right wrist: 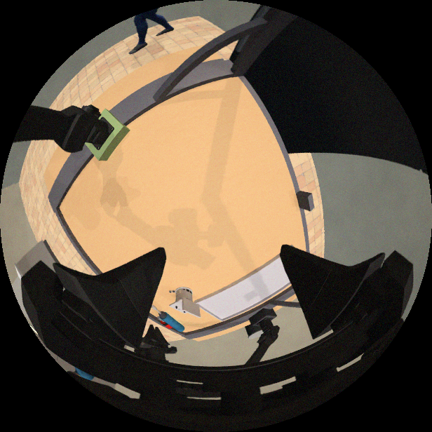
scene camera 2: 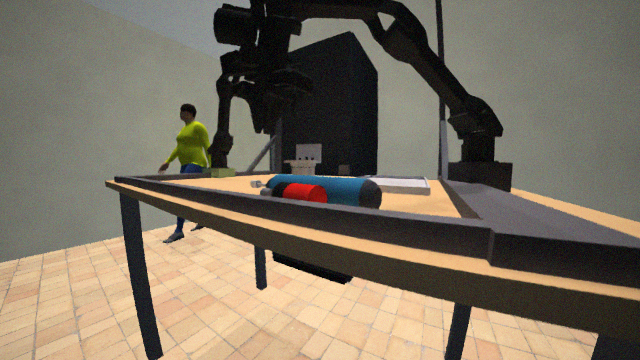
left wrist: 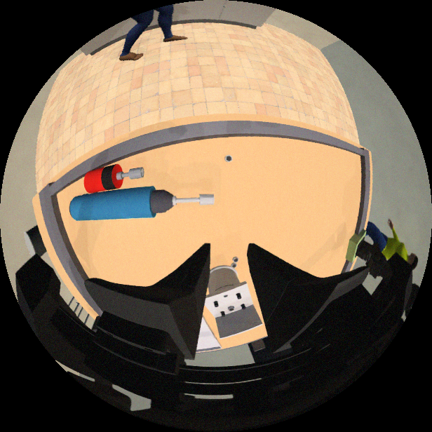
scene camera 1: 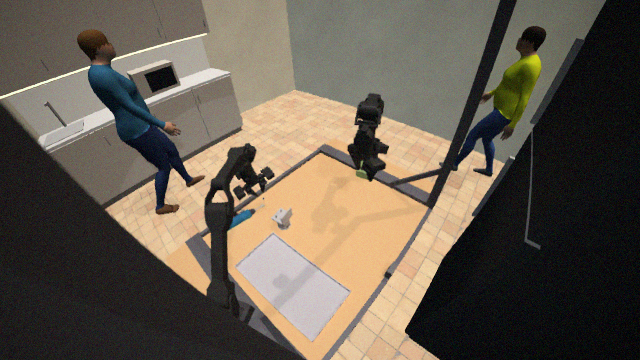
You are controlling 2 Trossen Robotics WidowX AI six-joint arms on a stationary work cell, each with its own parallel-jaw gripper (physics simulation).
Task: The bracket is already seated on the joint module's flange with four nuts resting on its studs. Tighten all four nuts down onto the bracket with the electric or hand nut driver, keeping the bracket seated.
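Places are measured from the left arm's base along level axes (x right, y ahead, z up), in millimetres.
Where they show: left gripper, fingertip midpoint: point(scene camera 2: 261, 133) point(scene camera 1: 260, 194); right gripper, fingertip midpoint: point(scene camera 2: 284, 117) point(scene camera 1: 364, 175); left arm's base at its link origin: point(scene camera 1: 231, 313).
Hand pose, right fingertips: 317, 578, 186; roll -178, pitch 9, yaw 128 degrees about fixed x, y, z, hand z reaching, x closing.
Observation:
Things, the pixels of their top centre, and the offset from my right fingertips, as dx, dy, dz. "pt": a spot on its surface instead.
- round joint module at its top centre: point(scene camera 2: 303, 157) point(scene camera 1: 281, 214) -319, -144, -179
- blue driver at a spot on its surface: point(scene camera 2: 345, 189) pt -589, -242, -223
- red driver at its top centre: point(scene camera 2: 287, 182) -567, -172, -219
- pale tray at its top centre: point(scene camera 2: 388, 178) point(scene camera 1: 288, 279) -194, -384, -237
- green block at its top centre: point(scene camera 2: 219, 168) point(scene camera 1: 367, 167) -8, +305, -212
The white angled bracket point(scene camera 1: 281, 216) point(scene camera 2: 312, 150) point(left wrist: 240, 322) point(right wrist: 179, 306) sits on the round joint module point(scene camera 1: 284, 226) point(scene camera 2: 302, 168) point(left wrist: 225, 281). Several dark studs show on it in the left wrist view, with a grey nut-like piece point(left wrist: 231, 308) between two; nuts on the studs cannot be made out. Loose nuts point(left wrist: 235, 259) point(left wrist: 228, 158) lie on the table. The blue driver point(scene camera 1: 241, 219) point(scene camera 2: 345, 189) point(left wrist: 115, 203) point(right wrist: 172, 321) and red driver point(scene camera 2: 305, 192) point(left wrist: 112, 178) lie side by side. My left gripper point(left wrist: 228, 248) is partly open, empty, above the table near the bracket. My right gripper point(right wrist: 224, 253) is wide open, empty, high up.
A pale tray point(scene camera 1: 295, 285) point(scene camera 2: 415, 189) point(right wrist: 230, 306) lies beside the bracket. A raised dark rim point(left wrist: 230, 128) borders the table. A green block point(scene camera 2: 222, 172) point(right wrist: 120, 131) is at the right arm's base. One person point(scene camera 1: 120, 105) stands by the counter, another point(scene camera 1: 517, 85) behind the frame post point(scene camera 1: 470, 115).

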